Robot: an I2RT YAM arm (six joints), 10 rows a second.
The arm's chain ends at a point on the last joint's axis. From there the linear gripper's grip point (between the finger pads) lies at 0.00 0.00 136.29 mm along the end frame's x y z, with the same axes.
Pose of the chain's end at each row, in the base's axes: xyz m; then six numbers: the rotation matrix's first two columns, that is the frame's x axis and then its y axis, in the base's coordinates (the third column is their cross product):
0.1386 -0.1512 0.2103 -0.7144 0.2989 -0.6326 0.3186 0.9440 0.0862
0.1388 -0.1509 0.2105 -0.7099 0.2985 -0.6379 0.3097 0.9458 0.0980
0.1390 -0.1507 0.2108 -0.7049 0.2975 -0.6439 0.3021 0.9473 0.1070
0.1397 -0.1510 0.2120 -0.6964 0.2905 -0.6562 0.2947 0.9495 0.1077
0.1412 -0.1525 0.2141 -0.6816 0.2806 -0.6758 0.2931 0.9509 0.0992
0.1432 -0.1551 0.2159 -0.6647 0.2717 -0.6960 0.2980 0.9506 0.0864
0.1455 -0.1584 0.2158 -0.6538 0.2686 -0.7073 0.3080 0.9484 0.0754
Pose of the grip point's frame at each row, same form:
0.2235 -0.1703 0.1054 -0.7144 0.2989 -0.6326 0.3186 0.9440 0.0862
0.2250 -0.1683 0.1064 -0.7099 0.2985 -0.6379 0.3097 0.9458 0.0980
0.2265 -0.1669 0.1075 -0.7049 0.2975 -0.6439 0.3021 0.9473 0.1070
0.2289 -0.1671 0.1102 -0.6964 0.2905 -0.6562 0.2947 0.9495 0.1077
0.2326 -0.1703 0.1146 -0.6816 0.2806 -0.6758 0.2931 0.9509 0.0992
0.2366 -0.1755 0.1187 -0.6647 0.2717 -0.6960 0.2980 0.9506 0.0864
0.2397 -0.1814 0.1200 -0.6538 0.2686 -0.7073 0.3080 0.9484 0.0754

